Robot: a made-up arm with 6 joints. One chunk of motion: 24 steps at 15 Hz.
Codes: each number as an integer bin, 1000 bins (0 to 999) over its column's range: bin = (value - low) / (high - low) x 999, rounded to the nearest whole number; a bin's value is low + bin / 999 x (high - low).
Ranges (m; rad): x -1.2..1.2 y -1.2..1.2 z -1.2..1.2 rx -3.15..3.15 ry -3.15..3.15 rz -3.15..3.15
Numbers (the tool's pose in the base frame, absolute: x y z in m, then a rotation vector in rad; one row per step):
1: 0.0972 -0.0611 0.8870 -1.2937 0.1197 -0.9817
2: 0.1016 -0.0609 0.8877 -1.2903 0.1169 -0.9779
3: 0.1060 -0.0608 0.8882 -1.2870 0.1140 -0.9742
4: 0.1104 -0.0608 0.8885 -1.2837 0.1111 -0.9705
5: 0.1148 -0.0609 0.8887 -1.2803 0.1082 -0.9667
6: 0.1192 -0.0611 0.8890 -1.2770 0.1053 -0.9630
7: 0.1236 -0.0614 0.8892 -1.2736 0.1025 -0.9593
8: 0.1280 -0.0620 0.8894 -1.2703 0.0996 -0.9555
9: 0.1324 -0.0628 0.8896 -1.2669 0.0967 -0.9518
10: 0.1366 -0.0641 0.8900 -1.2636 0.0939 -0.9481
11: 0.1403 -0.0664 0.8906 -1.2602 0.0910 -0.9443
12: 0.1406 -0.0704 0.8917 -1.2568 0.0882 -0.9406
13: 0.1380 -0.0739 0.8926 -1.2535 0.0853 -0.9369
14: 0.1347 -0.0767 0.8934 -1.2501 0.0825 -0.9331
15: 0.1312 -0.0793 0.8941 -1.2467 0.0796 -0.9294
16: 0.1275 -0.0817 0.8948 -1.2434 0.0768 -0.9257
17: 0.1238 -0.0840 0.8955 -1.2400 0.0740 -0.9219
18: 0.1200 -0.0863 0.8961 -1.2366 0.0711 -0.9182
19: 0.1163 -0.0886 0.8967 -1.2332 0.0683 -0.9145
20: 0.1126 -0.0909 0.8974 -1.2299 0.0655 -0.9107
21: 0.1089 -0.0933 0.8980 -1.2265 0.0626 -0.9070
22: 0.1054 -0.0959 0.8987 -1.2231 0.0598 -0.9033
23: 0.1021 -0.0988 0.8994 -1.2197 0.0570 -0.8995
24: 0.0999 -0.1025 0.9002 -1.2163 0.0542 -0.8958
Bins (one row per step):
1: 540 474 869 294 518 344
2: 542 474 869 295 518 344
3: 544 474 869 295 518 345
4: 545 474 869 296 517 346
5: 547 474 869 296 517 346
6: 549 474 870 297 516 347
7: 551 474 870 298 516 347
8: 553 474 870 298 515 348
9: 555 473 870 299 515 349
10: 556 473 870 299 514 349
11: 558 472 870 300 514 350
12: 558 470 871 300 513 350
13: 557 469 871 301 513 351
14: 556 468 871 301 513 352
15: 554 466 872 302 512 352
16: 553 465 872 302 512 353
17: 551 465 872 303 511 353
18: 549 464 873 303 511 354
19: 548 463 873 304 510 354
20: 546 462 873 304 510 355
21: 545 461 873 305 509 356
22: 543 460 874 306 509 356
23: 542 458 874 306 509 357
24: 541 457 874 307 508 357

